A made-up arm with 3 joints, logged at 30 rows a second.
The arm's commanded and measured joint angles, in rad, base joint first. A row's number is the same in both.
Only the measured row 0 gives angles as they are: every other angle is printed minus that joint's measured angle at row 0.
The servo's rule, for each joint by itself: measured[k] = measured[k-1] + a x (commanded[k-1-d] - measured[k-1]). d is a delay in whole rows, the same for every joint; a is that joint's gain. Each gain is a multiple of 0.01, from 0.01 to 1. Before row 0 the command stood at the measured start. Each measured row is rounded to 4 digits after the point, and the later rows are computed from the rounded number. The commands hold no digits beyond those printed.
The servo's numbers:
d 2
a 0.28 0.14 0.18
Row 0, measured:
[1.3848 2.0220 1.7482]
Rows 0 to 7, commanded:
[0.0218 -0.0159 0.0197]
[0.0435 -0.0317 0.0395]
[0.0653 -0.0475 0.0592]
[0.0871 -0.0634 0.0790]
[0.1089 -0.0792 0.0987]
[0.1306 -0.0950 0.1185]
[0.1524 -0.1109 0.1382]
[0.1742 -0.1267 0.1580]
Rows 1 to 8, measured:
[0.0000 0.0000 0.0000]
[0.0000 0.0000 0.0000]
[0.0061 -0.0022 0.0035]
[0.0166 -0.0063 0.0100]
[0.0302 -0.0121 0.0189]
[0.0461 -0.0193 0.0297]
[0.0637 -0.0277 0.0421]
[0.0824 -0.0371 0.0559]

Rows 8 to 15, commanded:
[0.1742 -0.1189 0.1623]
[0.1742 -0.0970 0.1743]
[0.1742 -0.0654 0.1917]
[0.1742 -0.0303 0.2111]
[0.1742 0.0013 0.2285]
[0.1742 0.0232 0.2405]
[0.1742 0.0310 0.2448]
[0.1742 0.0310 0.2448]
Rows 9 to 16, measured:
[0.1020 -0.0474 0.0707]
[0.1222 -0.0585 0.0864]
[0.1368 -0.0670 0.1001]
[0.1473 -0.0712 0.1135]
[0.1548 -0.0704 0.1276]
[0.1602 -0.0648 0.1426]
[0.1641 -0.0555 0.1581]
[0.1669 -0.0445 0.1729]

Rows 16 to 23, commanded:
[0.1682 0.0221 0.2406]
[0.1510 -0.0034 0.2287]
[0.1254 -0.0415 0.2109]
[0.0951 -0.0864 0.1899]
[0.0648 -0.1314 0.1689]
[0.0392 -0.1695 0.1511]
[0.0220 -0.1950 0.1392]
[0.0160 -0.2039 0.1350]
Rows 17 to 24, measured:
[0.1689 -0.0339 0.1858]
[0.1704 -0.0248 0.1964]
[0.1698 -0.0182 0.2044]
[0.1645 -0.0161 0.2088]
[0.1536 -0.0197 0.2092]
[0.1372 -0.0290 0.2057]
[0.1169 -0.0433 0.1991]
[0.0951 -0.0610 0.1905]

